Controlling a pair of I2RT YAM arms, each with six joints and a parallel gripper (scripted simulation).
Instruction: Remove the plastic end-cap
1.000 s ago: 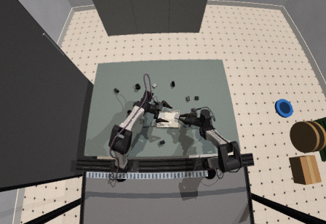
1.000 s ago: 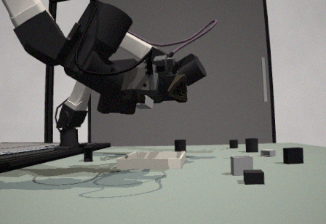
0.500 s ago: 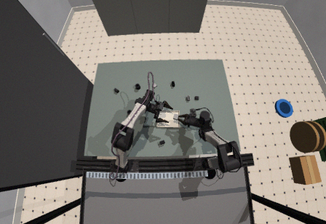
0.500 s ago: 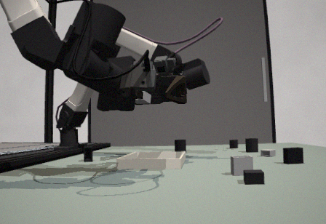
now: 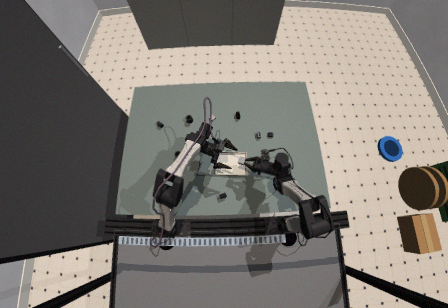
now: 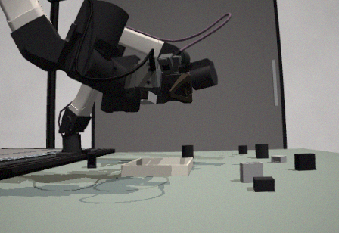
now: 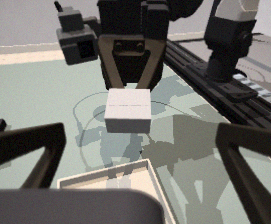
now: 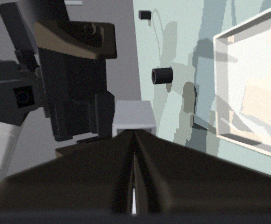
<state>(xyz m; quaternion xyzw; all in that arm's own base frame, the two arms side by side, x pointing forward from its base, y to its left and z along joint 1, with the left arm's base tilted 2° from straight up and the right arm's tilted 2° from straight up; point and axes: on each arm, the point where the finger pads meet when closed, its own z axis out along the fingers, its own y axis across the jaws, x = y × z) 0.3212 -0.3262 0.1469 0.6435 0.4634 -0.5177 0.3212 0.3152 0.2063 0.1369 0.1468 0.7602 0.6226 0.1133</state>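
Observation:
The parts tray lies 2 cm ahead of my left hand and 16 cm below it. From my left hand the other things lie so: black cylinder (29 cm ahead, 24 cm to the left, 15 cm below).

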